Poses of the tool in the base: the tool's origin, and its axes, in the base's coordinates. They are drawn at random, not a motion.
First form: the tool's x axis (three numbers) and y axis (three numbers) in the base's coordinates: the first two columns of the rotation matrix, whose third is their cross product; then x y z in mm.
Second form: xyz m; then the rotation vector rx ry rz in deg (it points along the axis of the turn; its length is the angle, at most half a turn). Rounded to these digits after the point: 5 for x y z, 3 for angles.
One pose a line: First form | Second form
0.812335 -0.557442 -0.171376 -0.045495 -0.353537 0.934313 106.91 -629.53 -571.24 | 0.10691 -0.62953 -0.57124 107.422 -26.133 -32.628
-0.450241 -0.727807 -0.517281 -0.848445 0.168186 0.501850 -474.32 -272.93 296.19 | -0.47432 -0.27293 0.29619 -88.906 130.386 65.806
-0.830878 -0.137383 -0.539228 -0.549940 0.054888 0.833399 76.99 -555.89 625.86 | 0.07699 -0.55589 0.62586 -39.702 115.927 105.268
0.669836 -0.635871 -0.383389 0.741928 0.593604 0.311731 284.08 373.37 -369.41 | 0.28408 0.37337 -0.36941 27.105 13.898 -46.393
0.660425 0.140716 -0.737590 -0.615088 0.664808 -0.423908 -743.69 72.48 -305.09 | -0.74369 0.07248 -0.30509 -41.456 41.841 27.068
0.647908 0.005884 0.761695 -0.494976 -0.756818 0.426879 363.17 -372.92 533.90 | 0.36317 -0.37292 0.53390 128.198 -21.680 59.427
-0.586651 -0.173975 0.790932 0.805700 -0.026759 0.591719 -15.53 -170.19 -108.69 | -0.01553 -0.17019 -0.10869 -39.218 -87.164 -97.847
